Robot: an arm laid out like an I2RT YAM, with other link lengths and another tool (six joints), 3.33 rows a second.
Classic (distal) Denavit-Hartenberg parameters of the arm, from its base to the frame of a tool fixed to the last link. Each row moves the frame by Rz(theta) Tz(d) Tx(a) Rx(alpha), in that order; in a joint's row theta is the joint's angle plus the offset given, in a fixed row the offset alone. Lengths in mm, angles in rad.
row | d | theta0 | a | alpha
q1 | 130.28 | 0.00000 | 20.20 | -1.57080
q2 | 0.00 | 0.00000 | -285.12 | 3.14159
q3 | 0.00 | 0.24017 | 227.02 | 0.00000
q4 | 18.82 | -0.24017 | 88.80 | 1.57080
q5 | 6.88 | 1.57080 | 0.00 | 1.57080
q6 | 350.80 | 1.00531 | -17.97 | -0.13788
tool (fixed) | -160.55 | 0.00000 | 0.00 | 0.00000
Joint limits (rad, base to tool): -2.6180..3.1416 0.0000..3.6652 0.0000..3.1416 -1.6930..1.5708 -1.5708..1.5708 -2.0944..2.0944
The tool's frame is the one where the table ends.
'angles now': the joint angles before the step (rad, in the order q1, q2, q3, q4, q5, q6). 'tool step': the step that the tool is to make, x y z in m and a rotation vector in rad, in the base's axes. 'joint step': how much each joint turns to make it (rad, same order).
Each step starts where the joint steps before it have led.
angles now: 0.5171 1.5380 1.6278 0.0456 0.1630 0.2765
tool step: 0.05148 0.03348 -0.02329 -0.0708 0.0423 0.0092
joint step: 0.0006 0.2003 0.1897 -0.0550 -0.0127 -0.0400
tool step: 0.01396 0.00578 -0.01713 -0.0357 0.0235 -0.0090
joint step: -0.0023 0.0447 0.0197 -0.0101 0.0057 -0.0200
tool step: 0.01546 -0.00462 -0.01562 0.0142 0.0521 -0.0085
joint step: -0.0228 0.0407 0.0402 -0.0439 -0.0138 0.0382
